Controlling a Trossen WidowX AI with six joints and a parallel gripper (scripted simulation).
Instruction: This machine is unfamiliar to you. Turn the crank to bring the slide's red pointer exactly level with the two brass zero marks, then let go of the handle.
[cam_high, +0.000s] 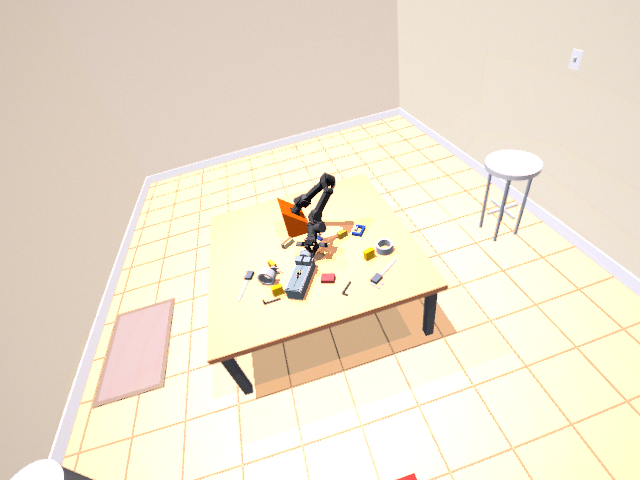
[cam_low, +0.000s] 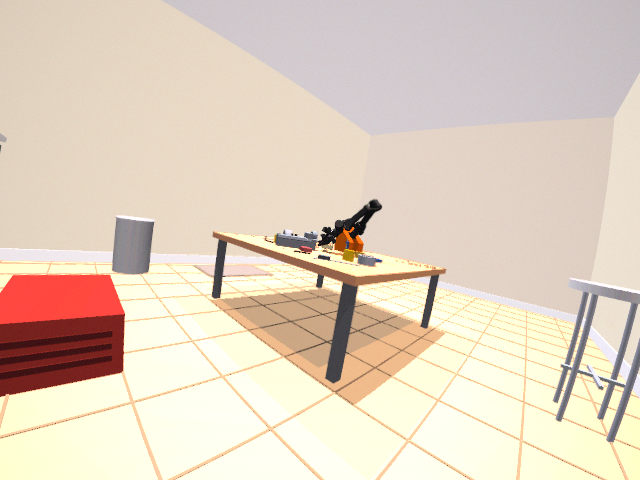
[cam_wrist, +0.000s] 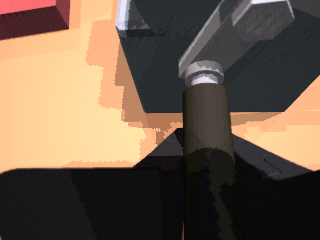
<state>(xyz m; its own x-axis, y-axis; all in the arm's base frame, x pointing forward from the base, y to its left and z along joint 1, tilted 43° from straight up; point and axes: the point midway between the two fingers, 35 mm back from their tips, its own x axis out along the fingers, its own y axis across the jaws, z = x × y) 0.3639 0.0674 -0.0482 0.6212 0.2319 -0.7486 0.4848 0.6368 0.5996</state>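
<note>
The dark crank handle lies 2 cm behind my gripper tip, 1 cm to the left of it and 3 cm above it. The rest, counted from my gripper tip: red pointer: 16 cm ahead, 11 cm to the right, 5 cm above; red block: 17 cm ahead, 6 cm to the left, 2 cm below.
</note>
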